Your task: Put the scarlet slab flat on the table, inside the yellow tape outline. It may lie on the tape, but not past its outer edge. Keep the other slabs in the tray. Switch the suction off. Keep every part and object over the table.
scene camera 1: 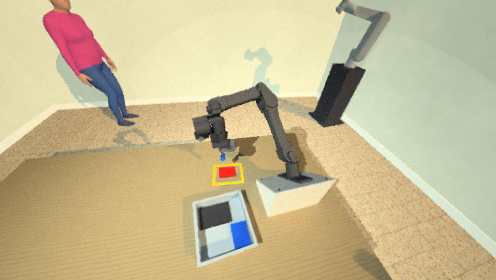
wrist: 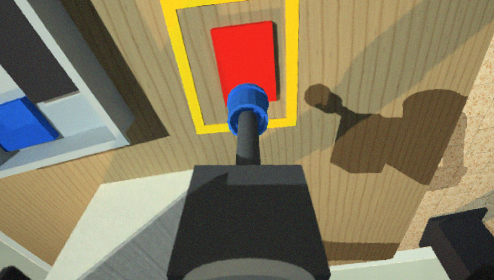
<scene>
The pictures show: the suction cup, a scarlet slab and a tray.
</scene>
